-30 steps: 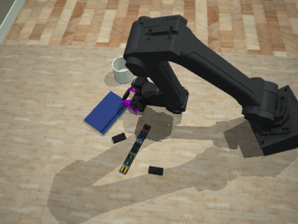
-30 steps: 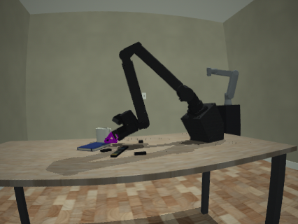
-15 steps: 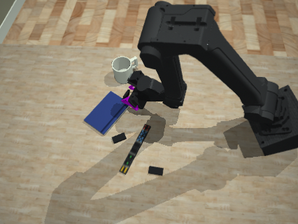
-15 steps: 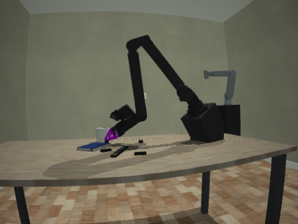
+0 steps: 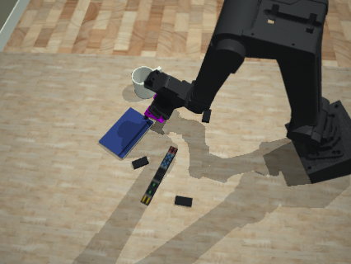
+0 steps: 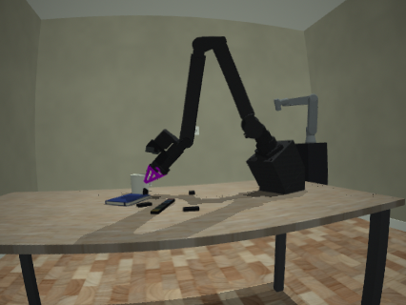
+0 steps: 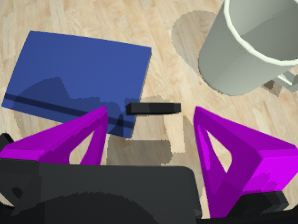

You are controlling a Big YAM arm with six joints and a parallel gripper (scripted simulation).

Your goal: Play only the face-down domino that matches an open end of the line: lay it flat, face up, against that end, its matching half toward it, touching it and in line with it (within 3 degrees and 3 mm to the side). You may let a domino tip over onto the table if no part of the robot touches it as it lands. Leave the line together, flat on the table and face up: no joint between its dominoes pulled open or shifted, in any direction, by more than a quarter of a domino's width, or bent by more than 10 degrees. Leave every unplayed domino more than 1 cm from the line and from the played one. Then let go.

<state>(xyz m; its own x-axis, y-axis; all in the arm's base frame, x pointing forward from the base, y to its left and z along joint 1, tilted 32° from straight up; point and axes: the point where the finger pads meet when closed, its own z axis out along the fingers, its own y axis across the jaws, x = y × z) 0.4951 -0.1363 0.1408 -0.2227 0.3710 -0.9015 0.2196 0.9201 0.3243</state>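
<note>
Now: the black domino 20 mm ahead of my hand, 10 mm to the right of it and 50 mm below it. From my hand the other things lie so: white mug 50 mm ahead, 120 mm to the right, 30 mm below; blue book 80 mm ahead, 80 mm to the left, 70 mm below.
</note>
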